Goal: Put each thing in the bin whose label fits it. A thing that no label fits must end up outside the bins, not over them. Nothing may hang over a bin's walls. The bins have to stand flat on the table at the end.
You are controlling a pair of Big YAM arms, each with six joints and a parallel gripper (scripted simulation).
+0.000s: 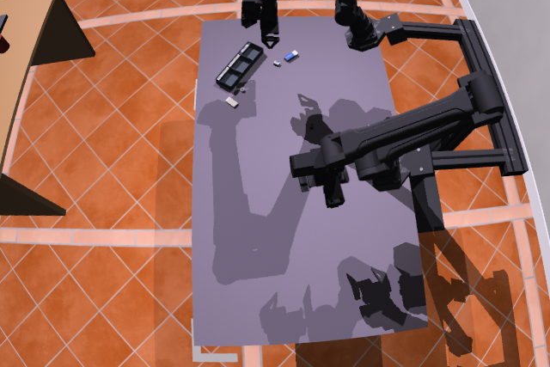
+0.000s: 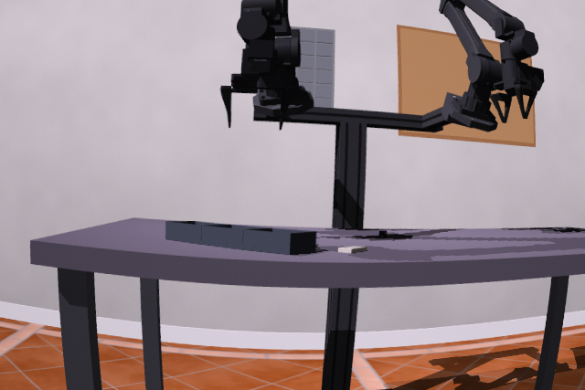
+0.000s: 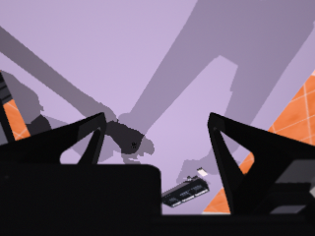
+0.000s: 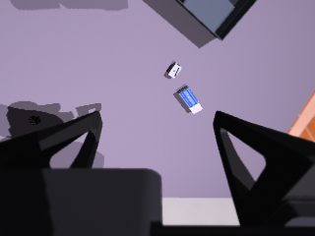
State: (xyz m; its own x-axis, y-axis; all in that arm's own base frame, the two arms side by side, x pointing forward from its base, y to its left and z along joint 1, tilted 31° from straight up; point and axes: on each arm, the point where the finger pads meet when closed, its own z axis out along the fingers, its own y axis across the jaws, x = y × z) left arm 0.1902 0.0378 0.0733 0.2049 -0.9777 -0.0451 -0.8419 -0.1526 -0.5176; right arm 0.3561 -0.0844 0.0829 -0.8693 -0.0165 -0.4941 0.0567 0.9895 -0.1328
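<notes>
The white card lies 22 cm below my right hand, 17 cm to the left of it and 16 cm ahead of it. Round my right hand: bin row 20 cm below, 13 cm ahead, 2 cm to the right.
</notes>
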